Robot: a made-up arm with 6 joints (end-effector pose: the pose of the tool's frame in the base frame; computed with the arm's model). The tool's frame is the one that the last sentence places.
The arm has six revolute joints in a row. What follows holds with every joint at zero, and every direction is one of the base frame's.
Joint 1 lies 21 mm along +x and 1 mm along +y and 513 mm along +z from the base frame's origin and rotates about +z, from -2.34 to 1.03 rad.
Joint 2 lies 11 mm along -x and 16 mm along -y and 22 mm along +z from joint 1 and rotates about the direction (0.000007, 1, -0.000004), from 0.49 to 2.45 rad.
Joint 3 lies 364 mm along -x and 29 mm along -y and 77 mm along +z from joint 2 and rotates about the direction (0.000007, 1, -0.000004), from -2.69 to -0.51 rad.
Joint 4 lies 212 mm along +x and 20 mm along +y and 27 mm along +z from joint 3 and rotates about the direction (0.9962, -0.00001, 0.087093), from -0.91 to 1.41 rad.
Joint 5 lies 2 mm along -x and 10 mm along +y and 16 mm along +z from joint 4 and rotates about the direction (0.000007, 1, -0.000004), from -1.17 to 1.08 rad.
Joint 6 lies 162 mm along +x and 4 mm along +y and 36 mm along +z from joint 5 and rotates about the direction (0.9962, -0.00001, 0.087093), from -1.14 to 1.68 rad.
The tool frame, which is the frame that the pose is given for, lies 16 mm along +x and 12 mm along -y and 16 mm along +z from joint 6; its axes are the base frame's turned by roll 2.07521, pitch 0.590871 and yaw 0.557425 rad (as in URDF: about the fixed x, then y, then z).
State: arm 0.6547 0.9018 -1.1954 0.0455 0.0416 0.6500
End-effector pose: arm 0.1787 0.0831 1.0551 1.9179 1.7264 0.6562
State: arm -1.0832 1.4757 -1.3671 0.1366 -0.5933 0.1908
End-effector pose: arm 0.1585 -0.3552 1.0500 2.0289 -0.5097 -0.3137
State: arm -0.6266 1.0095 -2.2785 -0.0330 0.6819 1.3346
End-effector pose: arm 0.0153 -0.0330 1.2215 2.4817 0.2981 1.0379
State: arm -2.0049 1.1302 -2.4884 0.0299 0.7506 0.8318
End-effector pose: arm -0.0166 -0.0157 1.2453 1.8150 -1.2646 -0.1735
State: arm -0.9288 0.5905 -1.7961 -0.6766 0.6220 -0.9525
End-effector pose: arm -0.0871 0.0685 1.1577 0.6630 -0.7848 -1.7342
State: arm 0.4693 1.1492 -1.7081 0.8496 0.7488 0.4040
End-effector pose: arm 0.2122 0.1398 1.0796 1.8348 2.4434 0.4428
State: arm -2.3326 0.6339 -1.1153 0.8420 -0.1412 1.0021
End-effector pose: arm -0.0638 0.0188 1.0611 1.6100 -1.3787 0.8630
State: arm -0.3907 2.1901 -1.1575 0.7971 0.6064 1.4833
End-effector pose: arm 0.4396 -0.1389 0.4600 -1.4946 0.1744 0.4134
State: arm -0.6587 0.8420 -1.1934 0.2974 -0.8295 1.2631
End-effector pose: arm -0.0014 -0.0769 1.1412 1.9071 0.1503 1.6416
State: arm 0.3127 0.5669 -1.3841 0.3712 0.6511 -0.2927
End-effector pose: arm 0.0165 0.0038 1.0656 1.4827 1.1616 0.2625
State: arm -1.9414 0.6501 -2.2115 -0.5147 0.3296 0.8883
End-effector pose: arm 0.0835 0.2729 1.2081 1.0071 -1.2987 -0.3146
